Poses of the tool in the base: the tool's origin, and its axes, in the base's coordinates. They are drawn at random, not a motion.
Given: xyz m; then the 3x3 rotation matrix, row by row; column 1 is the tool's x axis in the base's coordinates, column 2 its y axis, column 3 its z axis. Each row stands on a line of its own.
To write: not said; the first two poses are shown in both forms.
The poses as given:
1:
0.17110, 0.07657, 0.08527
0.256, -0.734, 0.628
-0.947, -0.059, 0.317
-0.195, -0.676, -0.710
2:
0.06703, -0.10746, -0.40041
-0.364, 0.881, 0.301
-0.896, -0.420, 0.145
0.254, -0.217, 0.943
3:
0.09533, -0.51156, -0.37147
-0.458, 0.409, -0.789
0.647, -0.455, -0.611
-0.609, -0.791, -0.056
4:
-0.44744, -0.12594, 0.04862
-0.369, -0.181, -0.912
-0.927, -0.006, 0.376
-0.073, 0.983, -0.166
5:
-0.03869, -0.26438, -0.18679
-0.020, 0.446, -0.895
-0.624, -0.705, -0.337
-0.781, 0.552, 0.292
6:
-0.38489, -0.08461, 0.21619
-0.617, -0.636, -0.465
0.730, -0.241, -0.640
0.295, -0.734, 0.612
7:
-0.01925, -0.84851, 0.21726
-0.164, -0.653, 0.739
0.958, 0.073, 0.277
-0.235, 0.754, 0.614
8:
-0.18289, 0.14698, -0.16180
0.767, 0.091, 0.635
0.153, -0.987, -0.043
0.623, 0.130, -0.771
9:
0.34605, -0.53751, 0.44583
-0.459, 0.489, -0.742
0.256, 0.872, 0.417
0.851, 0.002, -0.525
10:
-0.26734, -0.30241, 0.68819
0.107, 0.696, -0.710
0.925, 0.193, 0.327
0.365, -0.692, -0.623
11:
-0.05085, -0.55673, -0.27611
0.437, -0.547, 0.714
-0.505, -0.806, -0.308
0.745, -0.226, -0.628
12:
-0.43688, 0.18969, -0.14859
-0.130, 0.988, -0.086
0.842, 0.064, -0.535
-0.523, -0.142, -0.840
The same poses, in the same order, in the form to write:
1: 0.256, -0.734, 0.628, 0.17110; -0.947, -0.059, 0.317, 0.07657; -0.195, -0.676, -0.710, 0.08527; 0, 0, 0, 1
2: -0.364, 0.881, 0.301, 0.06703; -0.896, -0.420, 0.145, -0.10746; 0.254, -0.217, 0.943, -0.40041; 0, 0, 0, 1
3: -0.458, 0.409, -0.789, 0.09533; 0.647, -0.455, -0.611, -0.51156; -0.609, -0.791, -0.056, -0.37147; 0, 0, 0, 1
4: -0.369, -0.181, -0.912, -0.44744; -0.927, -0.006, 0.376, -0.12594; -0.073, 0.983, -0.166, 0.04862; 0, 0, 0, 1
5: -0.020, 0.446, -0.895, -0.03869; -0.624, -0.705, -0.337, -0.26438; -0.781, 0.552, 0.292, -0.18679; 0, 0, 0, 1
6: -0.617, -0.636, -0.465, -0.38489; 0.730, -0.241, -0.640, -0.08461; 0.295, -0.734, 0.612, 0.21619; 0, 0, 0, 1
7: -0.164, -0.653, 0.739, -0.01925; 0.958, 0.073, 0.277, -0.84851; -0.235, 0.754, 0.614, 0.21726; 0, 0, 0, 1
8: 0.767, 0.091, 0.635, -0.18289; 0.153, -0.987, -0.043, 0.14698; 0.623, 0.130, -0.771, -0.16180; 0, 0, 0, 1
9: -0.459, 0.489, -0.742, 0.34605; 0.256, 0.872, 0.417, -0.53751; 0.851, 0.002, -0.525, 0.44583; 0, 0, 0, 1
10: 0.107, 0.696, -0.710, -0.26734; 0.925, 0.193, 0.327, -0.30241; 0.365, -0.692, -0.623, 0.68819; 0, 0, 0, 1
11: 0.437, -0.547, 0.714, -0.05085; -0.505, -0.806, -0.308, -0.55673; 0.745, -0.226, -0.628, -0.27611; 0, 0, 0, 1
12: -0.130, 0.988, -0.086, -0.43688; 0.842, 0.064, -0.535, 0.18969; -0.523, -0.142, -0.840, -0.14859; 0, 0, 0, 1
